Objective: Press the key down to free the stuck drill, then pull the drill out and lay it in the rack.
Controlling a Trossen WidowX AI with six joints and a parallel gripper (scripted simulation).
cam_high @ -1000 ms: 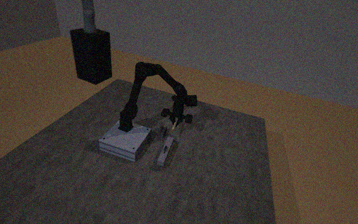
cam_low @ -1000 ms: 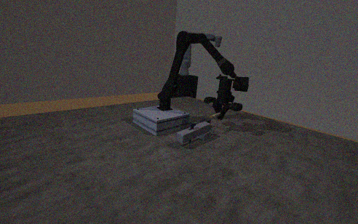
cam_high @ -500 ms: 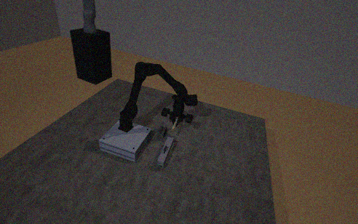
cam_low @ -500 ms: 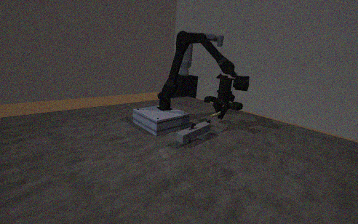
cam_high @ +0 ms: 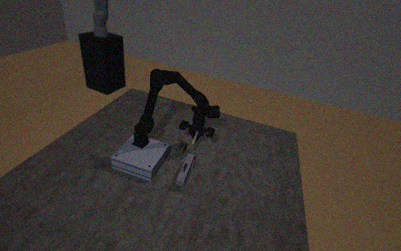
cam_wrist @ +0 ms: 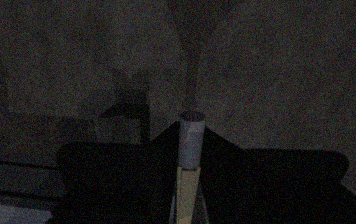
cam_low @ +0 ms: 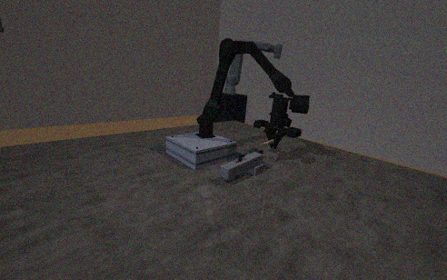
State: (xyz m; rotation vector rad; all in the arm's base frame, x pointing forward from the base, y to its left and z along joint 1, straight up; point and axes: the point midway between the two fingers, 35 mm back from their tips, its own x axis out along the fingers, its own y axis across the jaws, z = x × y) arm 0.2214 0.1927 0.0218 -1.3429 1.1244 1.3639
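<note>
Now: the drill 10 mm ahead of my gripper tip, 40 mm to the right of it and 30 mm above it. The rest, counted from my gripper tip: dark key (50 mm ahead, 220 mm to the right, 10 mm below); grey fixture block (50 mm ahead, 200 mm to the right, 20 mm below).
</note>
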